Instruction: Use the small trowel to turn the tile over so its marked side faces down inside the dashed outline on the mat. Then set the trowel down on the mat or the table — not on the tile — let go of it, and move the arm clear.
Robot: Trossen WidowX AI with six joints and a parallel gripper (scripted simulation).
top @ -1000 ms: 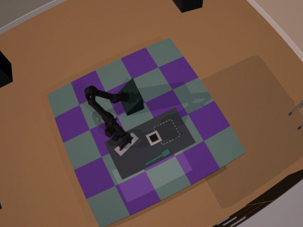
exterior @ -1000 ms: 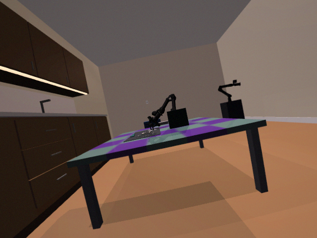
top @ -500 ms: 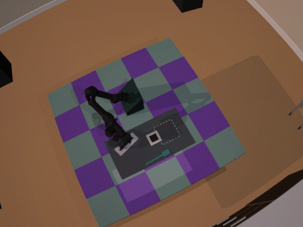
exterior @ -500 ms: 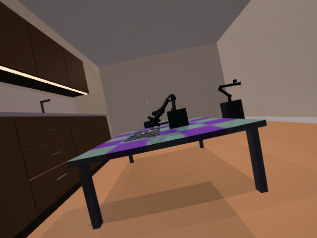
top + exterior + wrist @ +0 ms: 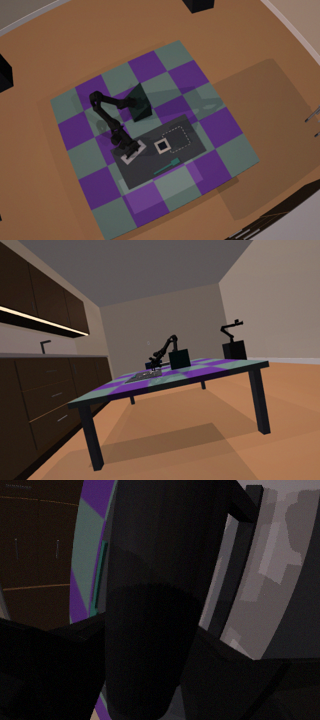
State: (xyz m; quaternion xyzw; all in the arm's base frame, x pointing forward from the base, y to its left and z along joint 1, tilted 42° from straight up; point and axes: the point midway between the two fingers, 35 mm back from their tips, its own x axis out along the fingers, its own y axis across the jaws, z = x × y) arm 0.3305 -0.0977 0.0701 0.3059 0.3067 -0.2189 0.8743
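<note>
My gripper tip is now 40 mm short of the dark mat, 140 mm to the right of it and 70 mm above it. Also, from my gripper tip: tile 20 mm ahead, 190 mm to the left, 40 mm below; teal trowel 180 mm ahead, 170 mm to the left, 40 mm below.
</note>
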